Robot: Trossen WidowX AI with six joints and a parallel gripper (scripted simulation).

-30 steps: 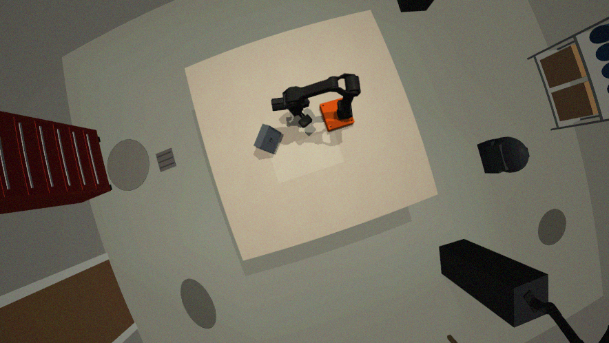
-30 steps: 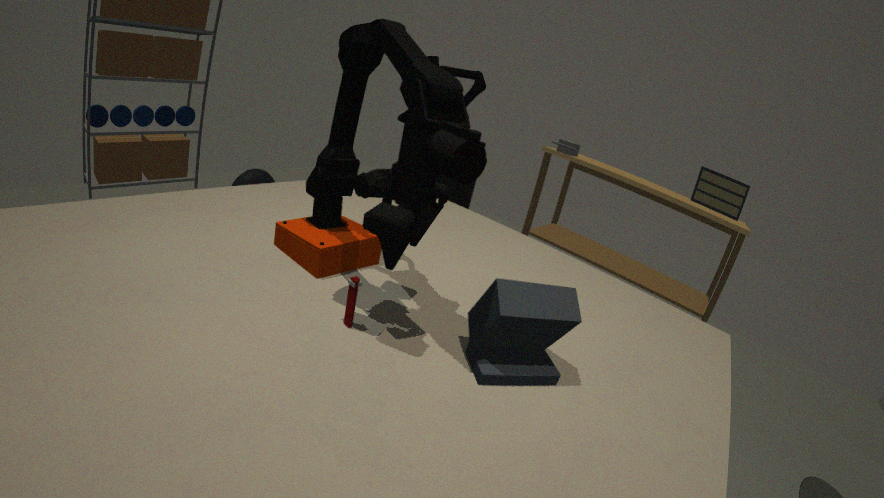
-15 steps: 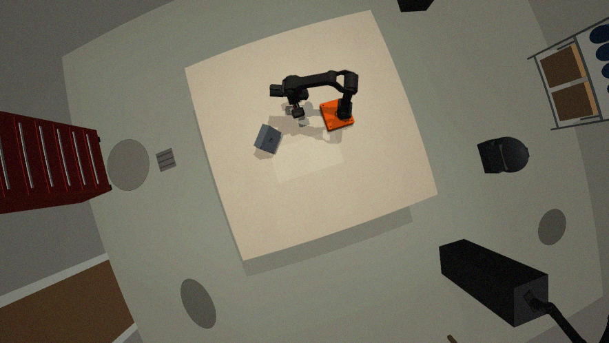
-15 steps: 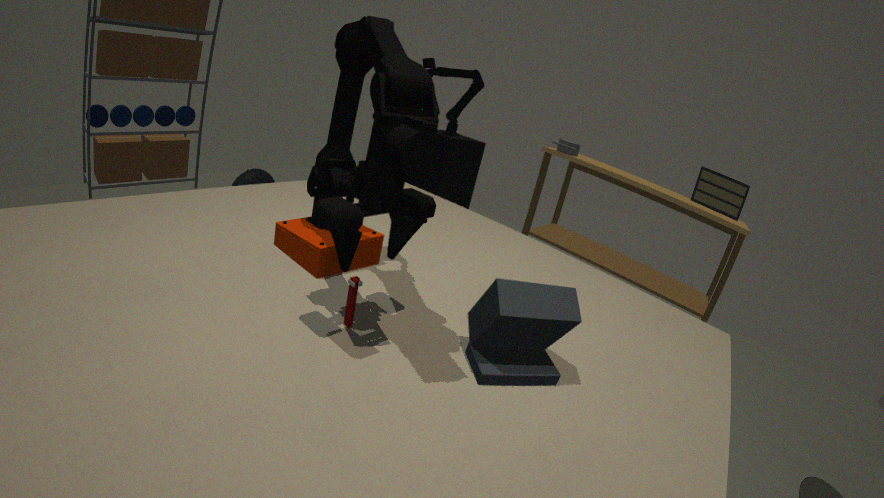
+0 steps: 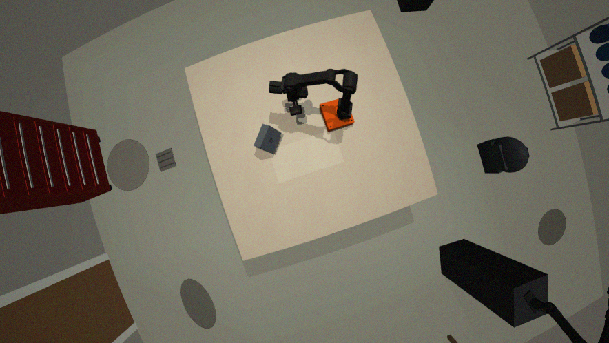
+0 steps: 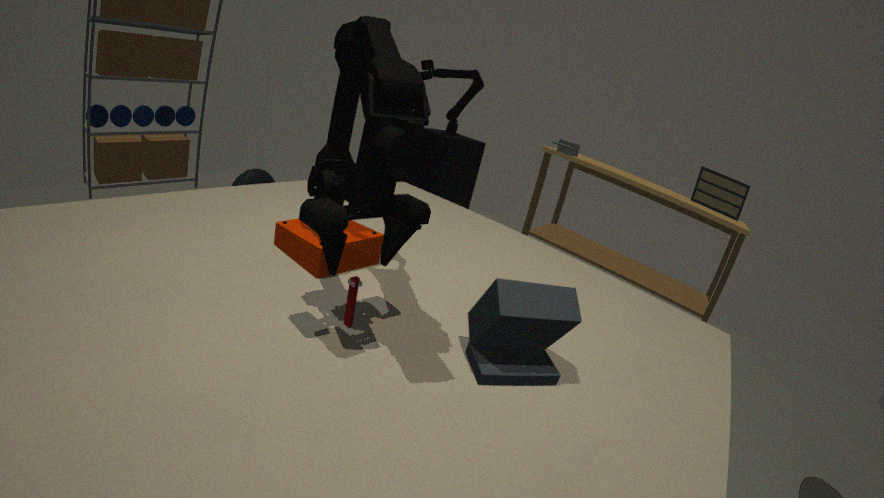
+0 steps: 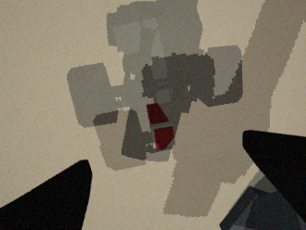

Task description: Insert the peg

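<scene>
My gripper tip is now 40 mm above the red peg. Round my gripper tip: grey sloped panel 180 mm ahead, 170 mm to the left, 20 mm below.
</scene>
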